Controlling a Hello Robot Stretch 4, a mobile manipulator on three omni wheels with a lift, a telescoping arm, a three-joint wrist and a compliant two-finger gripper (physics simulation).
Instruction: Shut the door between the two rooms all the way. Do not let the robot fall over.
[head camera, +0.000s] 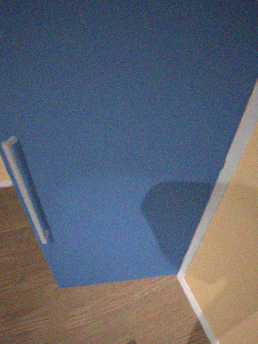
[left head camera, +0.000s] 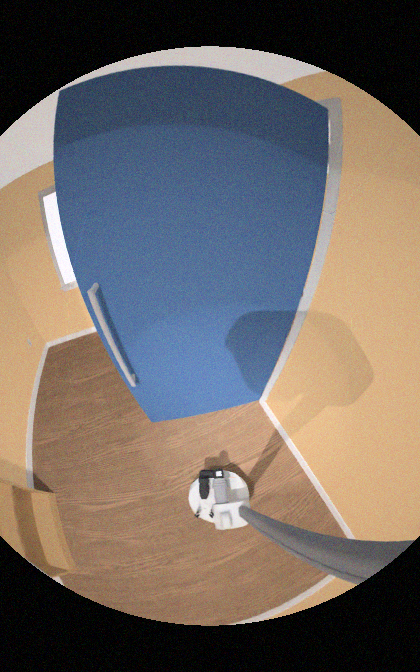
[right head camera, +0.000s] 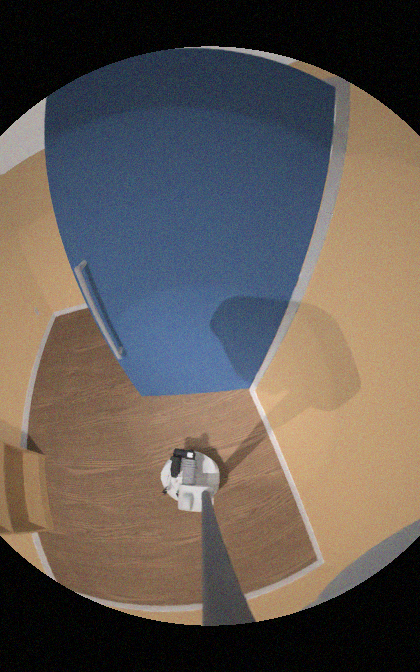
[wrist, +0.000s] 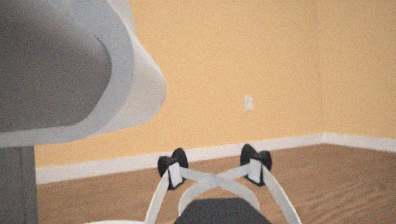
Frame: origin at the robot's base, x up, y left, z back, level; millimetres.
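Seen in the pictures: gripper, fingertip midpoint: (left head camera: 204, 518) (right head camera: 170, 495) (wrist: 213, 159).
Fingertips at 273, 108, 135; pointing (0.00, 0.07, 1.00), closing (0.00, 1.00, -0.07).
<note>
Pixels of each thing's top centre, then the offset from my fingertips to it, as dx, dy, dz. "*": a spot on its surface instead.
- long grey bar handle, surface spot: (left head camera: 112, 335) (right head camera: 100, 309) * +744, +344, -813
- wall outlet, middle of its top: (wrist: 248, 95) +157, +423, +1473
The blue door (head camera: 115, 125) (left head camera: 190, 200) (right head camera: 185, 200) stands open into this room, in front of the robot. Its right edge meets the grey-white door frame (head camera: 220, 190) (left head camera: 336, 150) (right head camera: 341, 120), and its free edge is at the left. A long grey bar handle (head camera: 26, 192) (left head camera: 112, 335) (right head camera: 98, 310) runs near the free edge. My gripper (left head camera: 204, 513) (right head camera: 171, 492) (wrist: 213, 159) is open and empty, its two fingertips apart. It is folded in over the robot's base, away from the door. The doorway opening does not show plainly.
A wooden bookshelf (left head camera: 62, 540) (right head camera: 37, 490) stands at the left. An orange wall (head camera: 235, 250) (left head camera: 380, 250) (right head camera: 380, 250) with white baseboard runs close on the right. A window (left head camera: 57, 240) shows behind the door's free edge. A wall outlet (wrist: 248, 103) shows in the wrist view.
</note>
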